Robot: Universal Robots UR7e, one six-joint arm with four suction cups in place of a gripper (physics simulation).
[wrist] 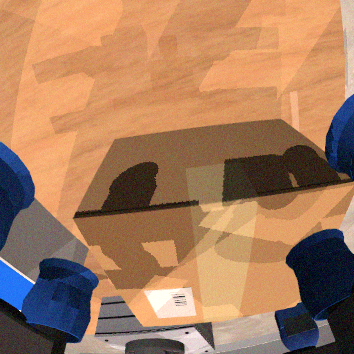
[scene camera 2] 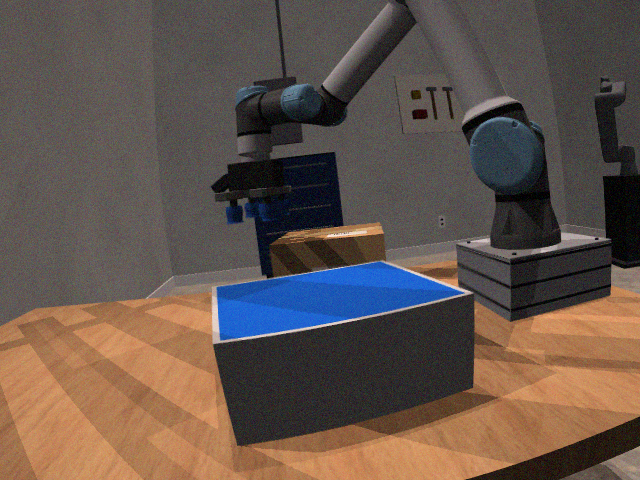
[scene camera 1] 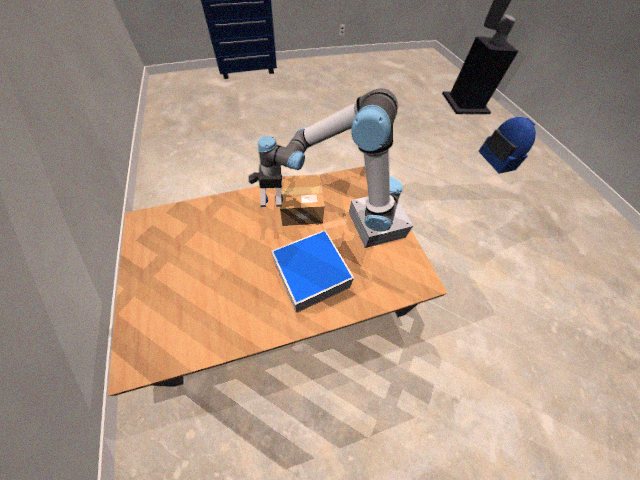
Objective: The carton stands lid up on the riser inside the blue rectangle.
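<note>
The carton (scene camera 1: 302,214) (scene camera 2: 333,254) (wrist: 225,282) is a brown box on the wooden table, behind the riser and apart from it. Its upward face carries a tape strip and a white label (scene camera 1: 309,198) (wrist: 172,302). The grey riser (scene camera 1: 325,299) (scene camera 2: 351,372) (wrist: 47,240) stands nearer the table's front edge. The blue rectangle (scene camera 1: 312,266) (scene camera 2: 330,300) (wrist: 11,284), with a white border, covers its top. My gripper (scene camera 1: 270,203) (scene camera 2: 250,212) has blue suction cups facing down. It is open and holds nothing. It hangs higher than the carton's top, at its left in both scene views, with a gap between.
The arm's grey base box (scene camera 1: 388,236) (scene camera 2: 483,284) stands right of the carton, behind the riser's right side. The wooden table (scene camera 1: 206,310) (scene camera 2: 103,413) extends left of the riser. A blue drawer cabinet (scene camera 1: 242,49) (scene camera 2: 323,193) stands behind the table.
</note>
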